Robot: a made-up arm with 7 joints.
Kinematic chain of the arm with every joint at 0, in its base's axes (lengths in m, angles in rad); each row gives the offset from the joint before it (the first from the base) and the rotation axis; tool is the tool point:
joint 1: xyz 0 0.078 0 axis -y
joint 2: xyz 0 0.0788 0 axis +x
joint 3: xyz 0 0 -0.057 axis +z
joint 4: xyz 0 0 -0.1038 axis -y
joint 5: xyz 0 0 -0.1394 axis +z
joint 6: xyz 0 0 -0.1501 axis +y
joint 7: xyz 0 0 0 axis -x
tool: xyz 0 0 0
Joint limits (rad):
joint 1: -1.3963..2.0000
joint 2: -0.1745..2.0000
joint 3: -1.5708..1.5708
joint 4: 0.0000..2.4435
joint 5: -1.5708..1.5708
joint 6: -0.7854..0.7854
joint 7: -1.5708..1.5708
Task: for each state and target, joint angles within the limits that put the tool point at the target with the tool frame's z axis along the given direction. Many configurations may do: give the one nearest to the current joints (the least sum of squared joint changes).
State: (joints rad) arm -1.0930 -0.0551 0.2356 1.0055 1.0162 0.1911 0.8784
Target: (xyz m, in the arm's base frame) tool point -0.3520 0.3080 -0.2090 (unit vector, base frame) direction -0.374 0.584 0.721
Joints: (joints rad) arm -1.3938 0.3583 0.0498 0.5204 1.0470 0.1911 1.5708
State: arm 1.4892 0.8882 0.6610 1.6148 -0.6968 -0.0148 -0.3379
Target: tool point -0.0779 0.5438 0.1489 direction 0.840 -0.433 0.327
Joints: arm 2.0000 1.3259 0.5480 0.7465 -0.4711 0.2363 -1.0010
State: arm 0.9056 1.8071 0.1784 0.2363 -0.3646 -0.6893 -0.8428
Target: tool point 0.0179 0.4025 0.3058 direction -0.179 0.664 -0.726
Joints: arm 0.8749 2.0000 0.2525 1.0720 -0.5456 -0.7854 -0.8363
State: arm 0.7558 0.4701 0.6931 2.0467 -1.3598 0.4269 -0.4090
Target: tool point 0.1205 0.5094 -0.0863 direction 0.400 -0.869 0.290
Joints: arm 0.6468 0.4266 1.4041 1.1665 -1.1925 0.6474 -0.1868
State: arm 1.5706 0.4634 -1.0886 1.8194 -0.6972 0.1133 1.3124
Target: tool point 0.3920 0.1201 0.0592 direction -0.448 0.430 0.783
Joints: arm 1.3079 0.4413 -0.8694 1.0185 -0.3031 -0.0033 1.2831
